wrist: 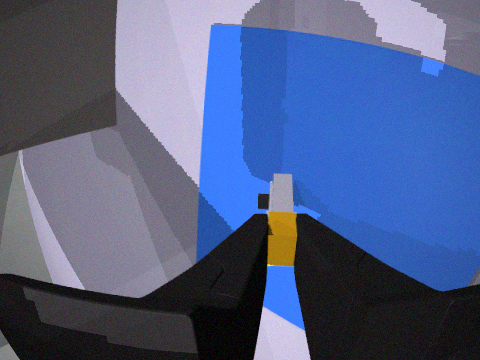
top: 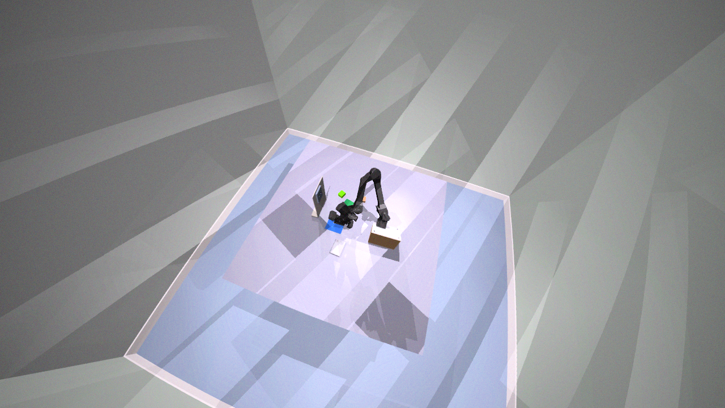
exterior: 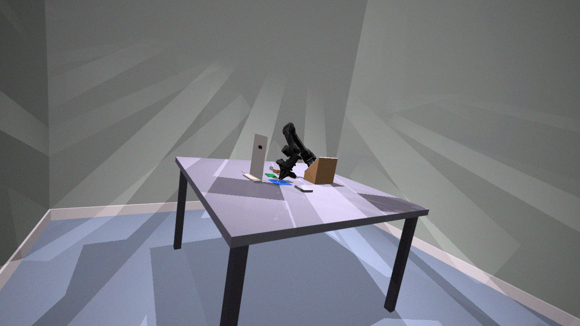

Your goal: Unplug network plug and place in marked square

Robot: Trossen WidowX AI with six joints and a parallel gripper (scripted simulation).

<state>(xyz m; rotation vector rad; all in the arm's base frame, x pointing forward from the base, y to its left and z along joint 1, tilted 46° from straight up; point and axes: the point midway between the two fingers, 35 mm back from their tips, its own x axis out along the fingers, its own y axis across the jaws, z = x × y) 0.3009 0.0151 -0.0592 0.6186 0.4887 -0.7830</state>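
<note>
Right now my gripper tip is right at the network plug. The rest, counted from my gripper tip: upright panel 14 cm ahead, 7 cm to the right, 11 cm above; then small block 12 cm behind, 26 cm to the right, 1 cm below; then blue square 1 cm behind, 2 cm below.
</note>
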